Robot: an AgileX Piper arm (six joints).
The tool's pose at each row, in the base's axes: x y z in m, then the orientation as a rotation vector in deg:
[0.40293, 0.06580, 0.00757, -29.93, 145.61, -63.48]
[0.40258, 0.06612, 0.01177, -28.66, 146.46, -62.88]
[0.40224, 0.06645, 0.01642, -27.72, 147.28, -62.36]
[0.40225, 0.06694, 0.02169, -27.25, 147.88, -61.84]
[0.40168, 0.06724, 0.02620, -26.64, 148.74, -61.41]
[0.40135, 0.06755, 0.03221, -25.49, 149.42, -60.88]
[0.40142, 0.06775, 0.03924, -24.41, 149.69, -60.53]
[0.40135, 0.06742, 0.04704, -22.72, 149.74, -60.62]
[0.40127, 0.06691, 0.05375, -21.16, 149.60, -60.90]
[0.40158, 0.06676, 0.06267, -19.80, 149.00, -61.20]
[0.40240, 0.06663, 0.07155, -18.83, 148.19, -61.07]
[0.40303, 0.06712, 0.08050, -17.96, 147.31, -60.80]
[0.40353, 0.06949, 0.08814, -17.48, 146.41, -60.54]
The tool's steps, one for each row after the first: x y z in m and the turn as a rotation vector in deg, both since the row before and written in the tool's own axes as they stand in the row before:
[-0.00043, -0.00287, -0.00307, -0.51, 0.60, 0.86]
[-0.00052, -0.00316, -0.00340, -0.50, 0.58, 0.61]
[-0.00099, -0.00354, -0.00381, -0.47, 0.34, 0.33]
[-0.00028, -0.00297, -0.00344, -0.51, 0.62, 0.35]
[-0.00069, -0.00406, -0.00440, -0.43, 0.50, 0.77]
[-0.00118, -0.00488, -0.00492, -0.17, 0.23, 0.76]
[-0.00102, -0.00574, -0.00519, 0.24, 0.31, 1.12]
[-0.00085, -0.00509, -0.00432, 0.40, 0.22, 1.02]
[-0.00180, -0.00647, -0.00588, 0.56, -0.19, 0.98]
[-0.00240, -0.00651, -0.00561, 0.33, -0.59, 0.87]
[-0.00260, -0.00611, -0.00606, 0.26, -0.72, 0.85]
[-0.00296, -0.00384, -0.00638, 0.23, -0.79, 0.59]

